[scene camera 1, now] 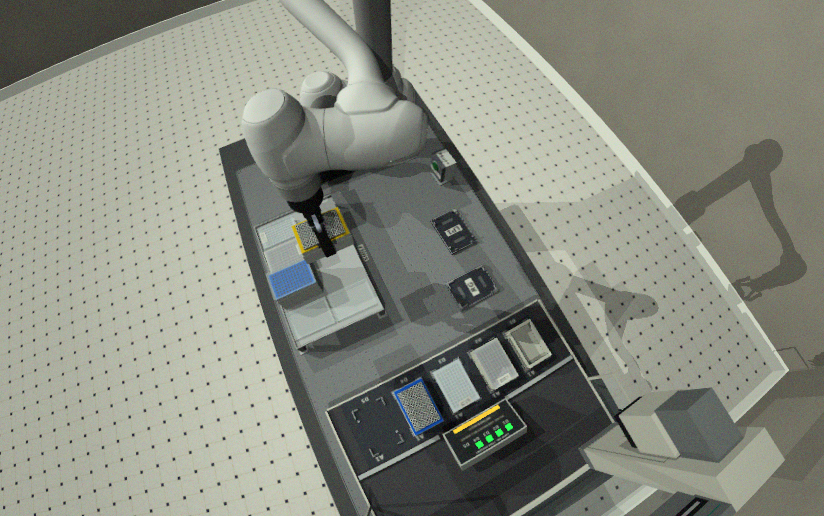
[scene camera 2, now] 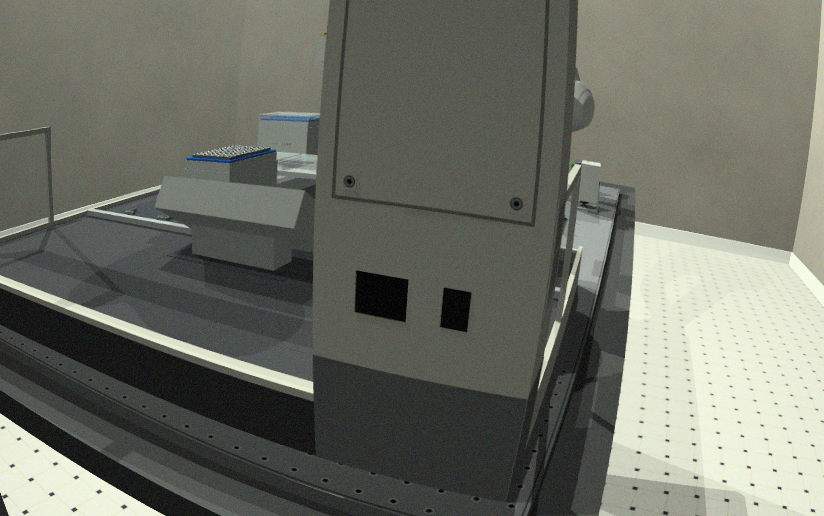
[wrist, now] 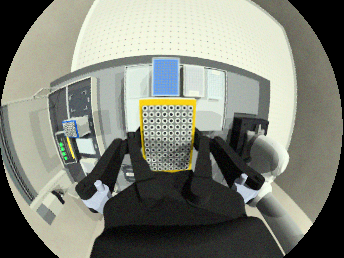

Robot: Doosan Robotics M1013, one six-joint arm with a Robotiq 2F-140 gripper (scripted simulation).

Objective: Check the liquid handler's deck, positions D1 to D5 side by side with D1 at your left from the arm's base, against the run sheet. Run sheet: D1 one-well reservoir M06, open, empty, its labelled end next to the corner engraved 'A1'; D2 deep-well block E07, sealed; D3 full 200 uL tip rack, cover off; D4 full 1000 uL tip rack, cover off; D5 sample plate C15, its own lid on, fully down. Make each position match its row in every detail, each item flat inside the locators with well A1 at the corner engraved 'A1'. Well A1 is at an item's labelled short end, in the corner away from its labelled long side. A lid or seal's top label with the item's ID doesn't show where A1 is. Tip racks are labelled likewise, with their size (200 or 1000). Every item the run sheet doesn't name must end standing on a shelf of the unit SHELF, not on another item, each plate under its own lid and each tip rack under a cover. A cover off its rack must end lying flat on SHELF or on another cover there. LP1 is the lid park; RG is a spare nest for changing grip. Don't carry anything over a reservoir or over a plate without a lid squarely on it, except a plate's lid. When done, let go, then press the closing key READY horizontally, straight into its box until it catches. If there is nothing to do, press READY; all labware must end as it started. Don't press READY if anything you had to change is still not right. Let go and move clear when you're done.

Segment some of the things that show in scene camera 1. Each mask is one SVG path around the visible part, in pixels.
The gripper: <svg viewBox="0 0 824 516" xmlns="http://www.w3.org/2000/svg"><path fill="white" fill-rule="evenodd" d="M320 185L319 190L311 199L297 203L287 201L292 210L302 213L304 218L306 218L320 243L318 248L322 248L327 258L336 254L336 251L323 224L324 219L320 209L320 204L323 201L323 191Z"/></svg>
A blue-rimmed tip rack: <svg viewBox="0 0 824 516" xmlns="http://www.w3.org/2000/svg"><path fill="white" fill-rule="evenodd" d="M422 377L393 392L409 426L411 426L410 428L412 428L414 436L444 421Z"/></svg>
A yellow-rimmed tip rack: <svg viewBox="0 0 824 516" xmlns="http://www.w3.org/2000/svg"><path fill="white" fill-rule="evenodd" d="M305 220L293 225L292 229L304 260L307 264L310 264L326 256L322 248L318 248L320 243L312 231L312 227L309 227ZM338 207L322 213L324 218L323 224L336 252L354 244L352 235Z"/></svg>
A one-well reservoir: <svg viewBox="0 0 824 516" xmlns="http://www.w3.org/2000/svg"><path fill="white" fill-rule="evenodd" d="M531 319L504 333L526 370L552 355Z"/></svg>
